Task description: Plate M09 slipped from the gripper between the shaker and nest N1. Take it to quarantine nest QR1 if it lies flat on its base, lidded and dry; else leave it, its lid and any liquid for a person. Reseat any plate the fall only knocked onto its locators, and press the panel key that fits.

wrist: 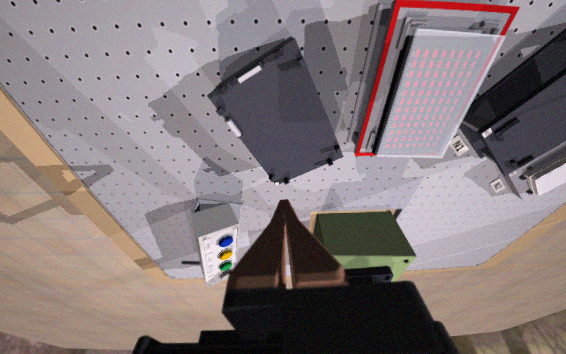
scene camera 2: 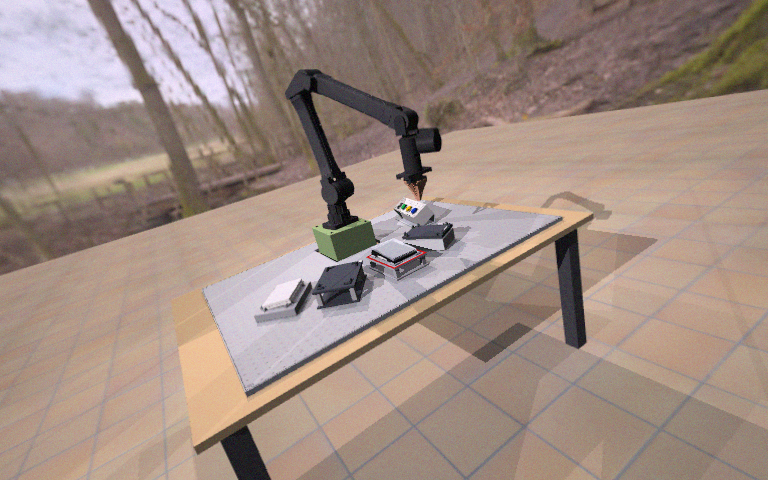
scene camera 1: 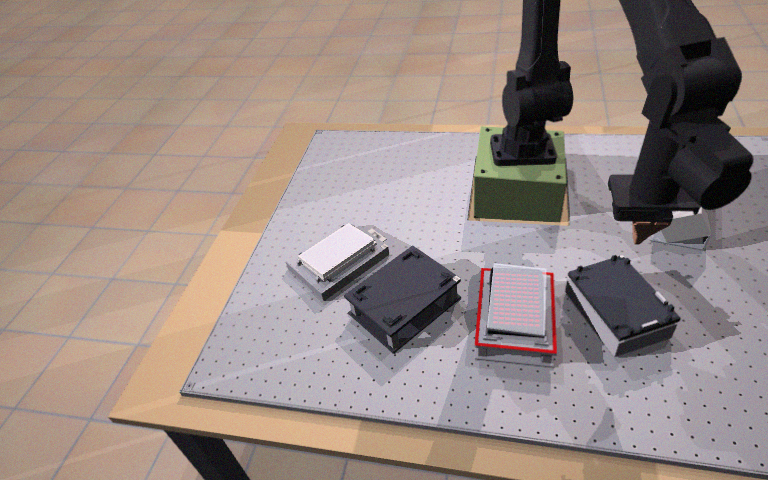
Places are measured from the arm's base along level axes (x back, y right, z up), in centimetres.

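Where they show: gripper, fingertip midpoint: (wrist: pixel 284 205) (scene camera 2: pixel 419 200) (scene camera 1: pixel 636 241); arm's base at its link origin: (wrist: pixel 358 277) (scene camera 2: pixel 340 224) (scene camera 1: pixel 522 152).
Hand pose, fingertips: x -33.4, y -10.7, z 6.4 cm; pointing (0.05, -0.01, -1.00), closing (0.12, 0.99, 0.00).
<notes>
Each offset is from my fingertips to the top centre of the thing. "*": to the spot under its first point.
My gripper (scene camera 1: pixel 640 240) (scene camera 2: pixel 417 198) (wrist: pixel 284 205) is shut and empty, pointing down above the table near the key panel @(dx +24.0, dy -18.5, dz -7.4 cm) (scene camera 1: pixel 686 227) (scene camera 2: pixel 414 210) (wrist: pixel 216 245). The panel's blue, yellow and green keys show in the wrist view. A clear-topped plate with pink wells @(dx -1.6, dy +16.6, dz -8.7 cm) (scene camera 1: pixel 518 300) (scene camera 2: pixel 394 250) (wrist: pixel 432 97) lies on the red-outlined nest @(dx -1.9, dy +16.8, dz -11.2 cm) (scene camera 1: pixel 480 308) (wrist: pixel 378 80); no M09 marking is legible. A dark-topped unit with corner posts @(* dx -2.1, dy +0.8, dz -10.3 cm) (scene camera 1: pixel 620 297) (scene camera 2: pixel 428 231) (wrist: pixel 285 112), perhaps the shaker, bears no plate. The N1 label @(* dx +9.2, dy +28.1, dz -15.6 cm) (wrist: pixel 458 145) is beside a dark raised platform @(dx +2.7, dy +35.3, dz -9.9 cm) (scene camera 1: pixel 402 291) (scene camera 2: pixel 340 276) (wrist: pixel 532 127).
A white plate @(dx +14.2, dy +47.9, dz -11.1 cm) (scene camera 1: pixel 336 250) (scene camera 2: pixel 284 293) (wrist: pixel 552 176) lies on a low grey nest @(dx +14.5, dy +48.2, dz -12.4 cm) (scene camera 1: pixel 353 277) at the table's far left in scene camera 1; its exact seating is unclear. The green arm base (scene camera 1: pixel 519 195) (scene camera 2: pixel 346 240) (wrist: pixel 362 235) stands at the rear edge.
</notes>
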